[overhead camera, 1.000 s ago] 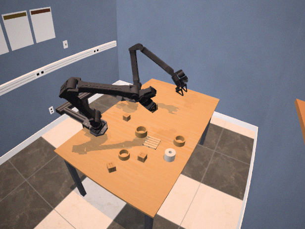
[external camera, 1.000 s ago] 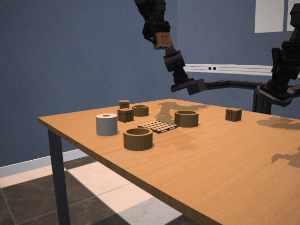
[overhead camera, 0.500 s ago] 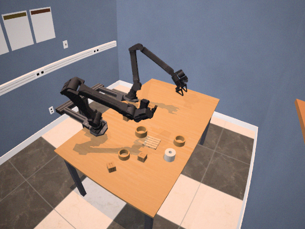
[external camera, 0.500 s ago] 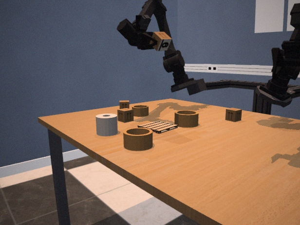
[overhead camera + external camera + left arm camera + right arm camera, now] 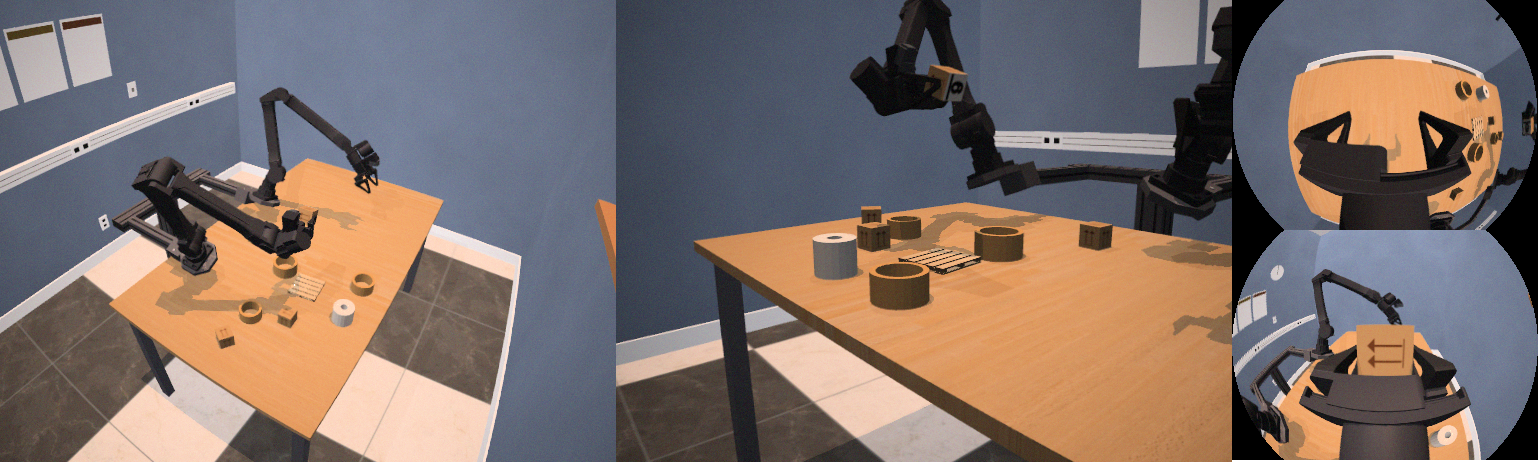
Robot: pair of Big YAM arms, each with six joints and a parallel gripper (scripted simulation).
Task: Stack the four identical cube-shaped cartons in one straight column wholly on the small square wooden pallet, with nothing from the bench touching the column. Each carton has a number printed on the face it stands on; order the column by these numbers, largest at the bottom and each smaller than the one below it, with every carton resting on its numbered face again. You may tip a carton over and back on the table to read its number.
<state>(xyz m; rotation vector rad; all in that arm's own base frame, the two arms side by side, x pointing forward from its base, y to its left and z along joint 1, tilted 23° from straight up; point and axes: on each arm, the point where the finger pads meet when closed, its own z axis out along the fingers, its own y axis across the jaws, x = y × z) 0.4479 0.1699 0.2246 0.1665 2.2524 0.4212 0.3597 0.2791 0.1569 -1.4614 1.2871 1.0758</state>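
My right hand is right at the brown carton. The rest, counted from my right hand: wooden pallet: 1 cm ahead, 1 cm to the right, 35 cm below.
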